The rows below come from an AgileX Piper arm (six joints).
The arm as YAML. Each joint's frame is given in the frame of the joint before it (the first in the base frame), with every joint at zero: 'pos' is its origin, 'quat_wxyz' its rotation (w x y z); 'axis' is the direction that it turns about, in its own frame. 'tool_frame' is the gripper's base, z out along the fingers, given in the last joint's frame.
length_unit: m
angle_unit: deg
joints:
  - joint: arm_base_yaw
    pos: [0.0, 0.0, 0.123]
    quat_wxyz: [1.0, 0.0, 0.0, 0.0]
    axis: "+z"
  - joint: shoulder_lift
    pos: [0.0, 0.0, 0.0]
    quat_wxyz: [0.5, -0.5, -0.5, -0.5]
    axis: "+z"
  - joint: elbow
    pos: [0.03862, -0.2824, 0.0]
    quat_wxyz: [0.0, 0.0, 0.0, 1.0]
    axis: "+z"
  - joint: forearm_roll
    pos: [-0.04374, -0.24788, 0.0]
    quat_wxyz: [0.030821, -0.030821, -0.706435, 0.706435]
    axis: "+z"
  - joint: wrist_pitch
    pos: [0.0, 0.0, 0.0]
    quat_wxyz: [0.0, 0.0, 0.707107, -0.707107]
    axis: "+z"
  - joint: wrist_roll
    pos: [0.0, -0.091, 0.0]
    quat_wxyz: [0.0, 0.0, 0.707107, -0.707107]
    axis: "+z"
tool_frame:
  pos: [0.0, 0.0, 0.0]
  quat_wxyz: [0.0, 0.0, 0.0, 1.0]
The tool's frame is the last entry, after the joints.
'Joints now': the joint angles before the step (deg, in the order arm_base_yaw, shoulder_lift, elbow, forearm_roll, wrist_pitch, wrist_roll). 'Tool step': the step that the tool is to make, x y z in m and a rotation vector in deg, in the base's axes. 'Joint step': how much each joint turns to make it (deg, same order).
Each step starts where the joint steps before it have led.
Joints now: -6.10 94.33 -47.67 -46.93 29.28 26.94
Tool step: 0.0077 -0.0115 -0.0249 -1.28 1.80 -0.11
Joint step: -1.81 5.38 -0.13 -7.28 -2.43 5.70
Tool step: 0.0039 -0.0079 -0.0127 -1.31 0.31 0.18
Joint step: -1.16 2.84 -0.08 -6.56 -1.33 5.19
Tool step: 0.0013 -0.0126 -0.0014 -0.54 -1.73 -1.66
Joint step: -2.20 0.77 -0.31 -4.72 -1.18 4.59
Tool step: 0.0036 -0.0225 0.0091 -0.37 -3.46 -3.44
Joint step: -3.85 -0.03 -2.08 -2.28 -1.07 2.47
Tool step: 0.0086 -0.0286 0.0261 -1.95 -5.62 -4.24
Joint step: -4.09 -0.91 -4.83 -0.69 0.16 0.71
